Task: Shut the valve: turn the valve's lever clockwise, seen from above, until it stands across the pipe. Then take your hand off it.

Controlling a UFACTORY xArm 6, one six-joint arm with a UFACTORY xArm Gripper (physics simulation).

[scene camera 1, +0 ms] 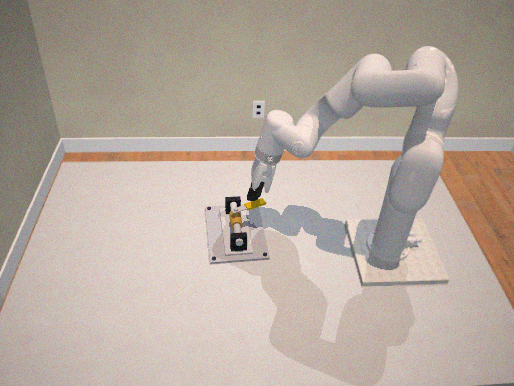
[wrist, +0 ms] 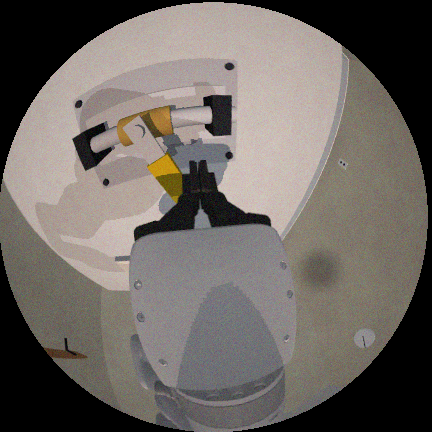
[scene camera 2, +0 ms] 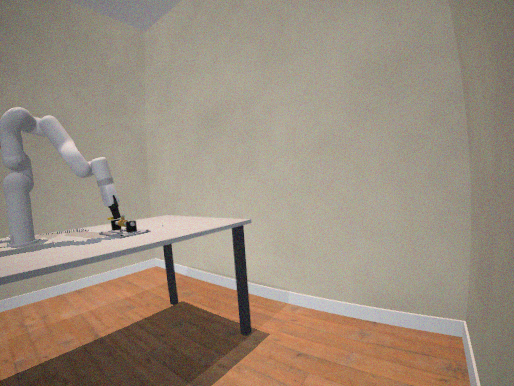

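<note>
The valve's brass body sits on a pale pipe between two black blocks. Its lever, with a yellow grip, points toward the robot's base side and slants a little toward the back block in scene camera 1. It stands nearly across the pipe, not square to it. My gripper is shut and empty. Its fingers are down at the back side of the yellow grip, against or very close to it; the wrist view does not settle contact.
The valve's mounting plate has dark bolts at its corners and lies on the white table. The black block at the pipe's back end stands near my fingers. The arm's base plate is at the right.
</note>
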